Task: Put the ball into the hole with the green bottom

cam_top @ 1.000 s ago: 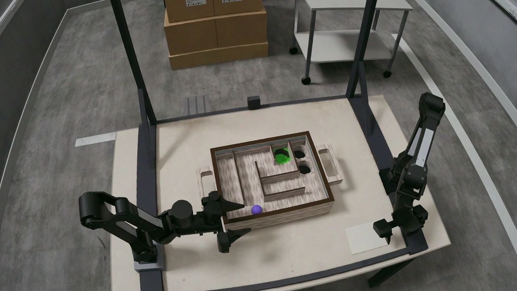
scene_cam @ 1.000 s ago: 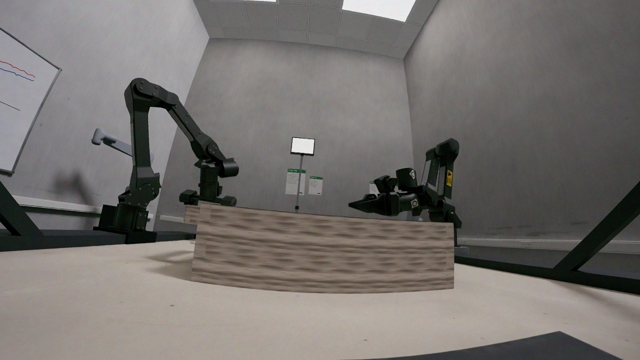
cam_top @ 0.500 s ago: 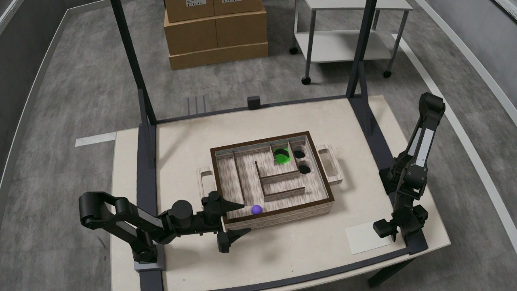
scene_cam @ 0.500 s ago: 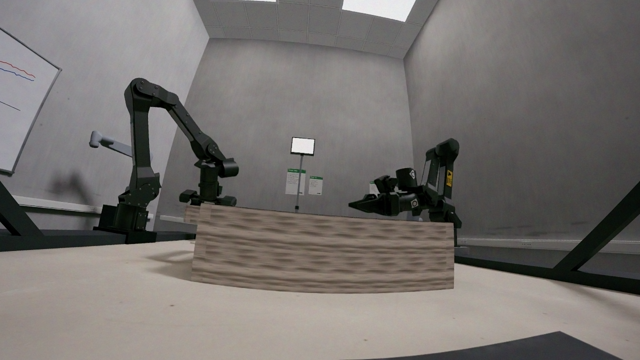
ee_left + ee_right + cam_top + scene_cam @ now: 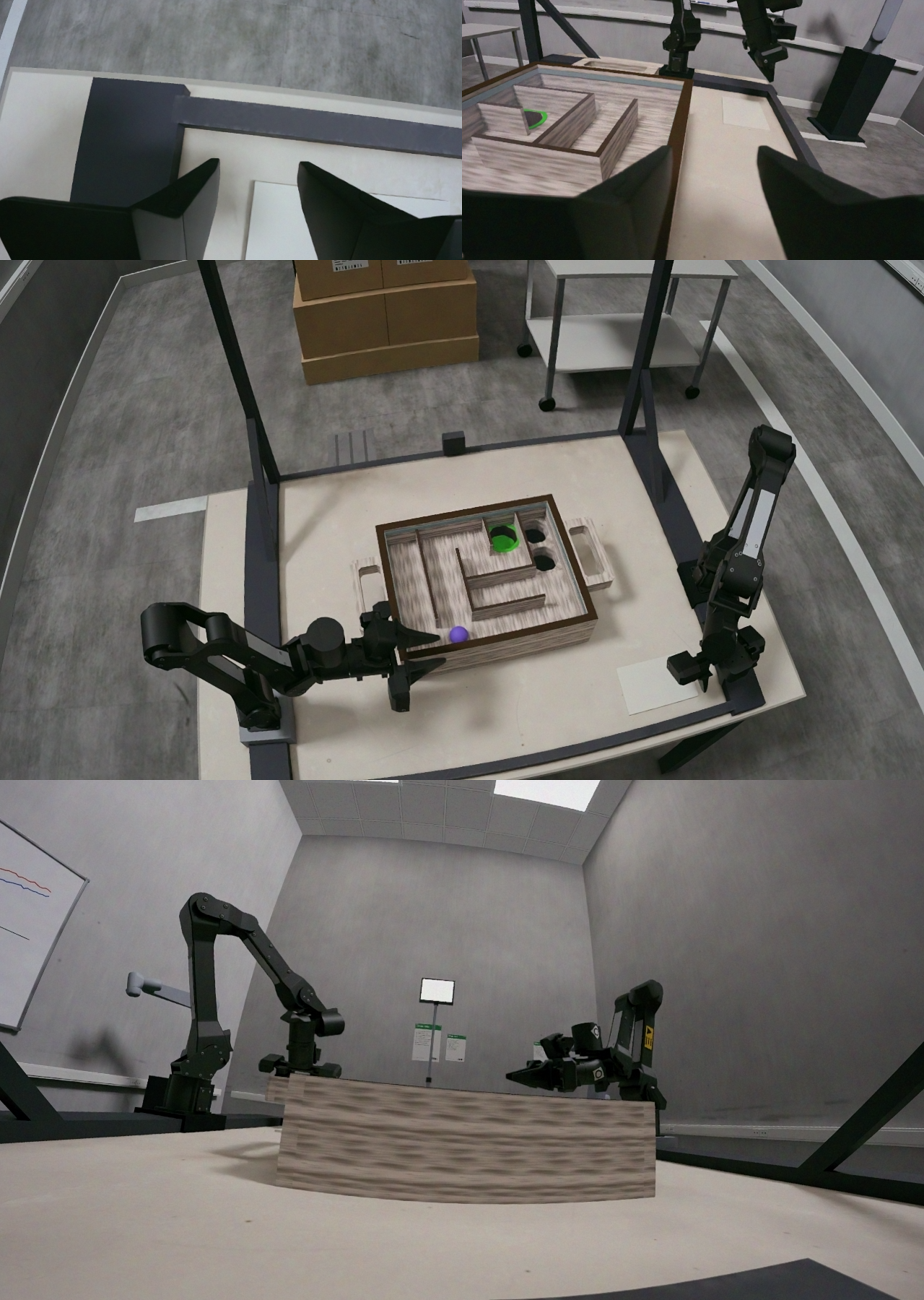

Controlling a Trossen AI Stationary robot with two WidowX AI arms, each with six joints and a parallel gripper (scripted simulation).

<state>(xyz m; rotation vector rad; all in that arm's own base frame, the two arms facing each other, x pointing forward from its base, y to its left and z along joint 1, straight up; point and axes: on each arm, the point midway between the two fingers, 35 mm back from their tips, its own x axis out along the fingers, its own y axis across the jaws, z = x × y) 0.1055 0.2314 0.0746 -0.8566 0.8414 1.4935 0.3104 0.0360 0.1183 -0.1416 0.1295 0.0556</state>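
My left hand is 10 cm above the white paper sheet, 7 cm to the left of it and 5 cm past it. Also, from my left hand: wooden maze board 35 cm behind, 32 cm to the right, 5 cm below.
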